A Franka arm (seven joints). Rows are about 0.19 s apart.
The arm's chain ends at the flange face. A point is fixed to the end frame.
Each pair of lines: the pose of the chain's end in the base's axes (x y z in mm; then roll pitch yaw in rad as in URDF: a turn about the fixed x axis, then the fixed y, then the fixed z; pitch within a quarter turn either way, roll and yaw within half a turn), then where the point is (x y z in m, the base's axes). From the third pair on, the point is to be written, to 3 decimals.
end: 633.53 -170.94 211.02 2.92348 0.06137 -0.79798
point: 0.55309 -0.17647 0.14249
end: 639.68 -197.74 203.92 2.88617 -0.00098 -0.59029
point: 0.56428 -0.22435 0.13462
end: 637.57 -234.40 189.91 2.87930 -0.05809 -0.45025
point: 0.570 -0.273 0.118
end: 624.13 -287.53 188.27 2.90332 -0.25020 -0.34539
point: 0.576 -0.337 0.108
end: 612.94 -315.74 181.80 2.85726 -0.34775 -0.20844
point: 0.578 -0.376 0.102
